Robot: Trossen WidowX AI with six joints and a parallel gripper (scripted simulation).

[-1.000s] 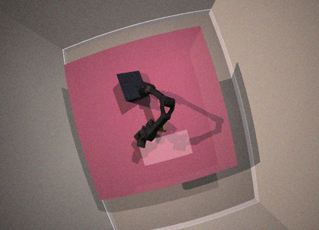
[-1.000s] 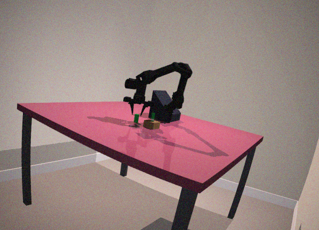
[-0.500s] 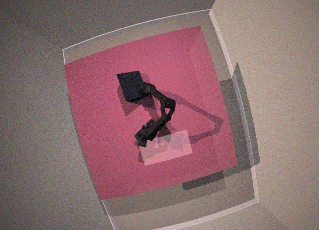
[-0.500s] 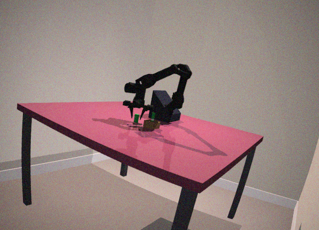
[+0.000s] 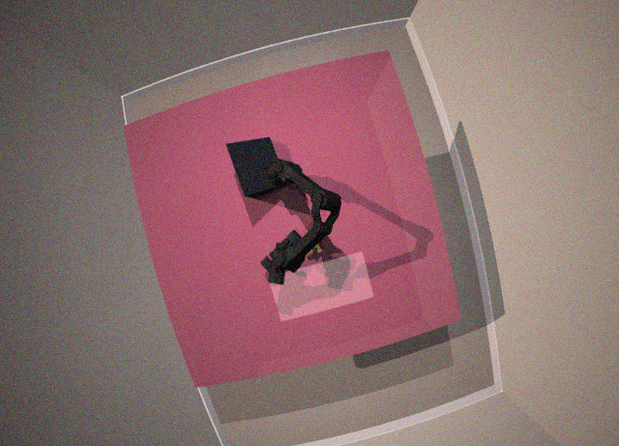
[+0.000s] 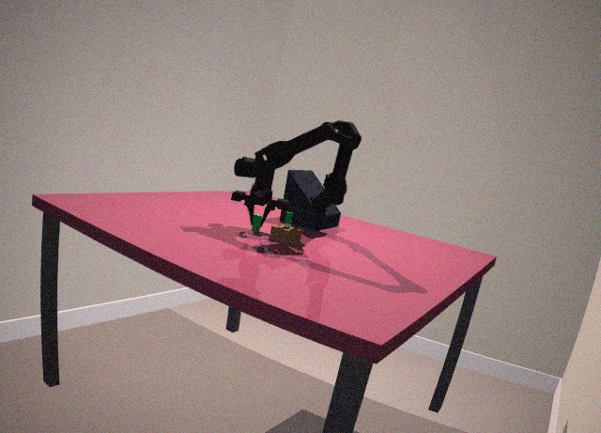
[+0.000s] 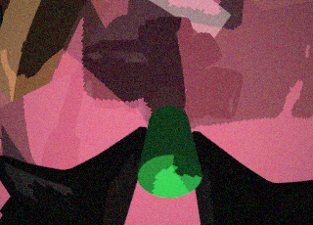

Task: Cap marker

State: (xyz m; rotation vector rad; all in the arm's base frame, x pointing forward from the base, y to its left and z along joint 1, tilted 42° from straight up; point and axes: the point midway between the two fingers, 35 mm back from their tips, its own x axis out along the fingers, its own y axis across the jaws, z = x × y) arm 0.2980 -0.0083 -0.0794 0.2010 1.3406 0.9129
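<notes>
Now: gripper tip 2 cm short of the tan holder block, 12 cm to the right of it and 1 cm below it. From my gripper tip the other things lie so: green cap: 1 cm above.
</notes>
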